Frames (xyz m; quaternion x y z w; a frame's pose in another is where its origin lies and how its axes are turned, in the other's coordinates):
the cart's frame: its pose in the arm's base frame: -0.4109 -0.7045 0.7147 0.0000 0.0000 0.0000 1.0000
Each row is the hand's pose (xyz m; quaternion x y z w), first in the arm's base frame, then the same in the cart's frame.
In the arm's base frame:
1: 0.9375 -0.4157 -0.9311 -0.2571 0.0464 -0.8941 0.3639
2: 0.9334 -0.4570 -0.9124 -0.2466 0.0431 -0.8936 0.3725
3: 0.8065 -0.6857 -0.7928 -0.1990 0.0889 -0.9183 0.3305
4: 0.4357 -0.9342 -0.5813 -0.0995 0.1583 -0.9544 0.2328
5: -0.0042 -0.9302 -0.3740 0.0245 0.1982 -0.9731 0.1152
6: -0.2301 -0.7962 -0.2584 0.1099 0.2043 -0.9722 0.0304
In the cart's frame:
1: 1.3484 0.2888 -1.6458 -0.2571 0.0464 -0.8941 0.3639
2: 1.3443 0.2475 -1.6271 -0.2466 0.0431 -0.8936 0.3725
3: 1.2174 0.0188 -1.5075 -0.1990 0.0889 -0.9183 0.3305
4: 0.8466 -0.2297 -1.2960 -0.0995 0.1583 -0.9544 0.2328
5: 0.4067 -0.2257 -1.0887 0.0245 0.1982 -0.9731 0.1152
6: 0.1808 -0.0917 -0.9731 0.1099 0.2043 -0.9722 0.0304

